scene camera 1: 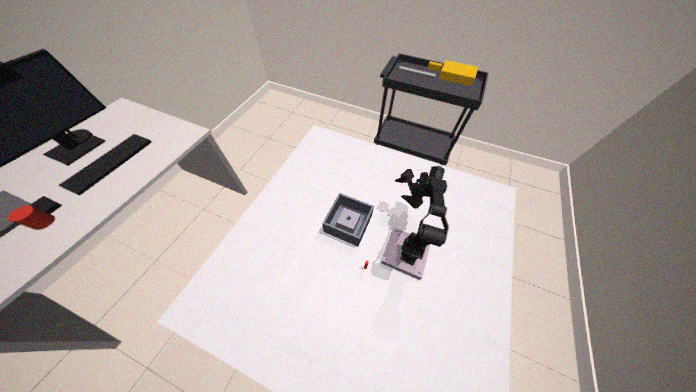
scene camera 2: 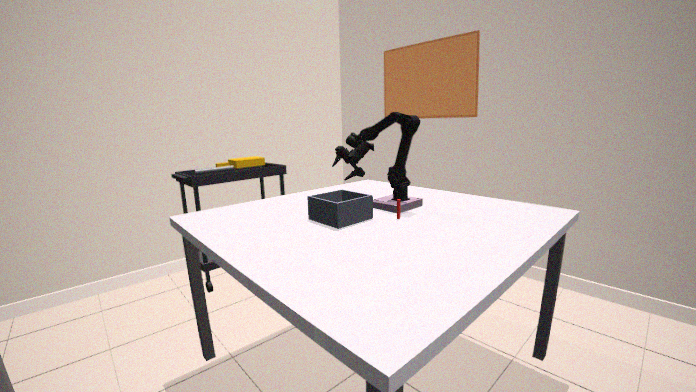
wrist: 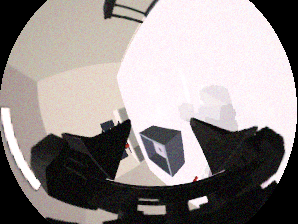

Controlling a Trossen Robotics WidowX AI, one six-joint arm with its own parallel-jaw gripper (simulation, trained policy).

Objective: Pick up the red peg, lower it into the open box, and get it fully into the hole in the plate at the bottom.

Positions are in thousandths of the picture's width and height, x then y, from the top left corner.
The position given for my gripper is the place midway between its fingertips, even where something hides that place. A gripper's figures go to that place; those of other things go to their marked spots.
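My gripper (wrist: 542,542) is 100 mm from the lens; a dark grey box (wrist: 576,627) is 260 mm from the lens.
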